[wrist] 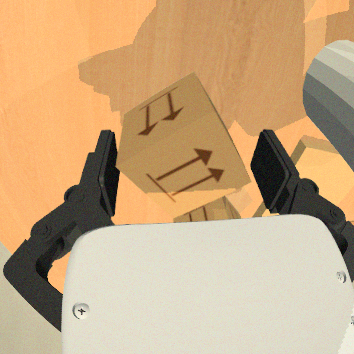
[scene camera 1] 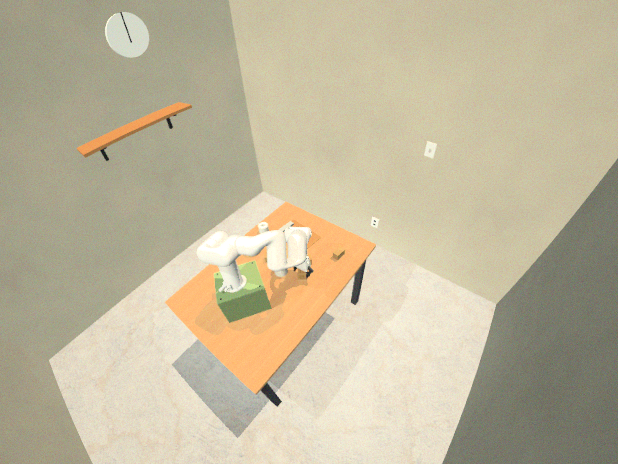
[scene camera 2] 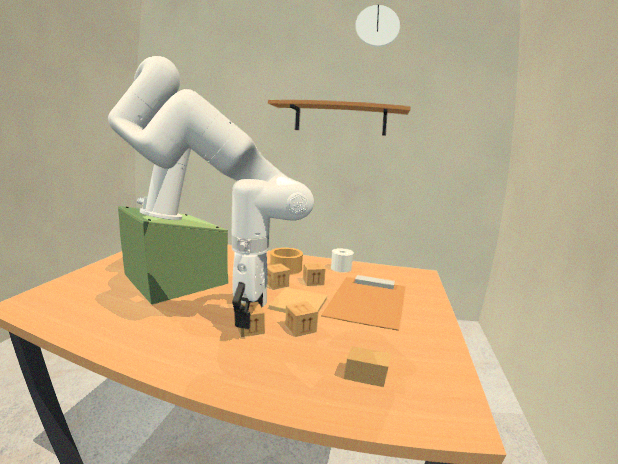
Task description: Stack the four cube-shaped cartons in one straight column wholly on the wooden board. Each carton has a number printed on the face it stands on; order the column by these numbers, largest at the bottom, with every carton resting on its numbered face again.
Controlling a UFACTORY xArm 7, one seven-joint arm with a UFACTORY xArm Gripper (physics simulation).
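Seen in the pictures: gripper, between the fingertips: (wrist: pixel 188 146) (scene camera 1: pixel 301 273) (scene camera 2: pixel 249 316); arm's base, origin of its link: (scene camera 1: pixel 235 283) (scene camera 2: pixel 160 215).
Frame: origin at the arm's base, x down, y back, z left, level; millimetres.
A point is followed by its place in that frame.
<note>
My gripper (scene camera 1: pixel 303 270) {x 165, y -326, z -199 mm} (scene camera 2: pixel 248 320) {x 165, y -326, z -199 mm} (wrist: pixel 188 146) {x 165, y -326, z -199 mm} is open, its fingers low on either side of the near-left carton (scene camera 2: pixel 256 324) {x 168, y -347, z -221 mm} (wrist: pixel 170 135) {x 142, y -302, z -211 mm}. In the wrist view this carton is turned at an angle between the fingers, with brown arrows on two faces; nothing is gripped. A second carton (scene camera 2: pixel 302 320) {x 156, y -443, z -202 mm} (wrist: pixel 210 209) {x 178, y -408, z -176 mm} stands beside it, partly hidden in the wrist view. Two more cartons, one (scene camera 2: pixel 278 277) {x 160, y -348, z 31 mm} just right of the wrist and another (scene camera 2: pixel 314 275) {x 162, y -446, z 76 mm}, stand farther back. The pale wooden board (scene camera 2: pixel 298 298) {x 184, y -415, z -41 mm} (wrist: pixel 325 175) {x 184, y -386, z -51 mm} lies between the near and far cartons, bearing no carton. The bottom faces and numbers are hidden.
A grey-white roll (wrist: pixel 332 95) {x 162, y -288, z -108 mm} stands close to the gripper. A second roll (scene camera 2: pixel 342 260) {x 153, y -527, z 208 mm} and an orange-brown ring (scene camera 2: pixel 286 265) {x 165, y -352, z 145 mm} stand behind. A flat brown panel (scene camera 2: pixel 367 305) {x 192, y -598, z -31 mm} with a pale bar (scene camera 2: pixel 374 282) {x 180, y -627, z 103 mm} lies right; a plain block (scene camera 1: pixel 338 254) {x 148, y -549, z -335 mm} (scene camera 2: pixel 366 367) {x 159, y -572, z -345 mm} lies front right. The green pedestal (scene camera 2: pixel 175 260) {x 90, y -99, z -102 mm} is left.
</note>
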